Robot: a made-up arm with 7 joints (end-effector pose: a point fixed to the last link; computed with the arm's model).
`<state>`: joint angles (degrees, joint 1 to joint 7).
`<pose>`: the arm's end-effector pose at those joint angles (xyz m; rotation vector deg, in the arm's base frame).
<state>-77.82 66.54 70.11 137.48 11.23 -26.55 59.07</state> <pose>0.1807 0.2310 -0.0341 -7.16 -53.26 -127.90</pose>
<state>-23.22 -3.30 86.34 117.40 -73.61 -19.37 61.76</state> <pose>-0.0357 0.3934 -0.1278 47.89 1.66 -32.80</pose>
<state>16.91 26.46 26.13 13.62 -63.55 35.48 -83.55</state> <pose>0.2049 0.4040 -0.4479 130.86 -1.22 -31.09</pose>
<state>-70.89 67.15 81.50 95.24 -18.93 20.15 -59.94</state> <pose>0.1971 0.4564 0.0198 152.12 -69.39 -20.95</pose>
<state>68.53 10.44 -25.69 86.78 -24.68 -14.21 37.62</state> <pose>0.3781 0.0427 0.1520 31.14 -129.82 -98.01</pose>
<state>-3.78 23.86 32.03 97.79 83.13 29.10 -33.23</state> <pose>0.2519 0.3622 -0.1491 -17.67 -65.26 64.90</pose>
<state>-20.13 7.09 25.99 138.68 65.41 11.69 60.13</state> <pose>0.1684 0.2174 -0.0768 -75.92 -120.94 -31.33</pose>
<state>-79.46 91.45 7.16 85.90 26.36 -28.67 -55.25</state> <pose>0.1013 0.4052 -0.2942 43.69 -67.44 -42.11</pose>
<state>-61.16 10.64 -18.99 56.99 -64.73 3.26 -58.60</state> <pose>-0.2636 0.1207 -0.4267 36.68 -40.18 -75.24</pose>
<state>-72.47 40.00 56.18 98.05 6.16 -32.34 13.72</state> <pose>0.0511 0.4595 -0.1636 36.70 -67.22 -51.65</pose>
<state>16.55 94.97 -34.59 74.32 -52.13 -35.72 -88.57</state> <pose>0.2761 0.4815 -0.0636 -79.56 126.20 93.40</pose>
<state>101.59 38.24 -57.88 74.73 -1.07 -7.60 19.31</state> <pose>0.3843 0.1364 0.2417 54.88 -120.72 -86.82</pose>
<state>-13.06 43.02 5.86 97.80 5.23 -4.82 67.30</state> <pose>0.2676 0.2959 -0.2028 -24.88 -55.08 -75.95</pose>
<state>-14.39 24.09 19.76 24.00 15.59 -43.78 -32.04</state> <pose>-0.0036 0.3857 -0.4929 65.02 -55.64 31.62</pose>
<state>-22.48 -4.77 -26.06 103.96 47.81 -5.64 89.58</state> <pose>0.1846 -0.0224 -0.2629 -129.42 -91.72 -31.27</pose>
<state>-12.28 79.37 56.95 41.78 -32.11 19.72 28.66</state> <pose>0.1275 0.6395 0.0543 74.03 -20.70 0.15</pose>
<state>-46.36 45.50 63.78 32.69 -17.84 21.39 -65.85</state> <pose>-0.1351 0.6020 -0.2314 132.78 27.79 7.54</pose>
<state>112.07 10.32 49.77 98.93 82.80 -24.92 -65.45</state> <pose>0.0786 0.3935 0.2460 118.26 50.53 -78.73</pose>
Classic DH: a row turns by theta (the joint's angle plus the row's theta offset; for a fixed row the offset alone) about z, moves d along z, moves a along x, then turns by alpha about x. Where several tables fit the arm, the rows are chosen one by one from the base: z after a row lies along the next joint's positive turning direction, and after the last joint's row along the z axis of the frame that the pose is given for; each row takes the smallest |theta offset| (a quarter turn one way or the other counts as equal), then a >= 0, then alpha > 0; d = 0 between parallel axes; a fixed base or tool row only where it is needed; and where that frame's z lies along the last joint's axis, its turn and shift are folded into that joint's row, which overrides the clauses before.
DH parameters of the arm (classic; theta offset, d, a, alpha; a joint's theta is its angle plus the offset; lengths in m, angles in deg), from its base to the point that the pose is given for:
base (fixed): 0 0 0 90
joint 1: 90 -0.125 0 90
joint 2: 90 0 0 90
joint 3: 90 -0.259 0 90
joint 4: 0 0 0 -90
joint 5: 0 -0.311 0 -90
joint 6: -90 0 0 90
joint 7: 90 0 0 90
tool (fixed): -90 0 0 0

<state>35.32 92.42 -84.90 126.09 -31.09 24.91 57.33</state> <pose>0.1610 0.2113 -0.1885 11.30 13.55 -113.78</pose>
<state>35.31 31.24 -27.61 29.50 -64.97 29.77 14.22</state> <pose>0.3938 0.3390 -0.3212 68.37 -1.75 -62.61</pose>
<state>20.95 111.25 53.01 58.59 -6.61 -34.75 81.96</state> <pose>0.0239 0.4406 0.3842 83.30 -38.01 -79.32</pose>
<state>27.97 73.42 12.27 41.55 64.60 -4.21 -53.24</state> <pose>0.2241 0.6088 0.0077 66.25 -80.66 96.59</pose>
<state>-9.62 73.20 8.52 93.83 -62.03 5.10 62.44</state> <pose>0.2984 0.3663 -0.0758 58.48 13.62 -90.11</pose>
